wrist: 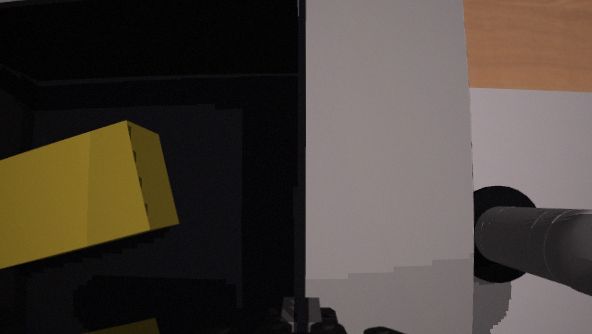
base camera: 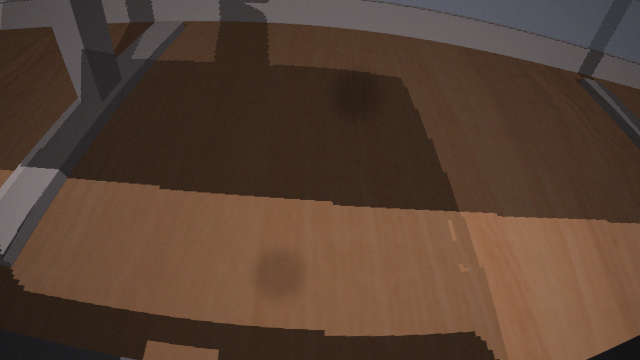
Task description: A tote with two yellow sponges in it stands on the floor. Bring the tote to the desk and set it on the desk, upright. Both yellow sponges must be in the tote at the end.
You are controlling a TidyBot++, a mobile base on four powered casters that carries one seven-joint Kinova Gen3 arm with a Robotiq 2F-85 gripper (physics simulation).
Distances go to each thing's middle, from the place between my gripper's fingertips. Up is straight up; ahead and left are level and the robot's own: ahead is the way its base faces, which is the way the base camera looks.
Labels:
The black tote [wrist: 226, 93] lies 100 mm ahead of my hand, 10 mm to the left of it and 10 mm below it.

